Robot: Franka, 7 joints.
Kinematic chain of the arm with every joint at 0, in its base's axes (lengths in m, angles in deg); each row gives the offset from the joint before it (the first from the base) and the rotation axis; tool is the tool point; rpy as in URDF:
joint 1: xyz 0 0 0.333 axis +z
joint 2: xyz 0 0 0 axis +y
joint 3: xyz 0 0 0.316 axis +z
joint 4: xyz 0.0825 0 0 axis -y
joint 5: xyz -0.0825 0 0.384 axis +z
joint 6: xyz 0 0 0 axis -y
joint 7: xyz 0.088 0 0 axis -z
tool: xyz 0 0 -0.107 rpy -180 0 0
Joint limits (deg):
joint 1: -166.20..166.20
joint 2: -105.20..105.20
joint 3: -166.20..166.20
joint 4: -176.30..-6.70
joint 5: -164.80..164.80
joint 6: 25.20..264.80
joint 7: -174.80..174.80
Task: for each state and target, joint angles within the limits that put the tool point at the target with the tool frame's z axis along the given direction. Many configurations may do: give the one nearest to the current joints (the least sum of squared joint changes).
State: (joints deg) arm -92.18 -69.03 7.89 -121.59 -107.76 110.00 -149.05
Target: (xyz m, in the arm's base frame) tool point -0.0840 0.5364 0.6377 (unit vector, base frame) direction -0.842 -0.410 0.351
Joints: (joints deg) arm -44.64 -105.20 53.33 -100.47 -98.00 60.81 -149.05
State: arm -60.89 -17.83 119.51 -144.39 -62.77 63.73 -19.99
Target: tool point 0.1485 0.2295 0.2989 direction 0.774 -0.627 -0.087
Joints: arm -56.95 23.58 137.35 -163.05 -67.35 65.20 -19.99
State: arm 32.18 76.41 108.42 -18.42 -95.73 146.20 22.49
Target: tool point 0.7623 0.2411 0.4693 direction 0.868 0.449 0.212
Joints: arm 2.15 89.25 97.38 -23.45 -108.71 188.83 22.49
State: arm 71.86 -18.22 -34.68 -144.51 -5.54 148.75 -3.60
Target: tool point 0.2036 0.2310 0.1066 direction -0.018 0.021 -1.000
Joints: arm 44.68 19.49 -1.78 -166.82 -18.93 186.73 -3.60
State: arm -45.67 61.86 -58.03 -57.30 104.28 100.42 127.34
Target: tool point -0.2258 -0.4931 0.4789 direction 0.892 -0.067 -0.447
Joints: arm -57.48 29.86 -83.69 -102.01 71.80 53.34 127.34
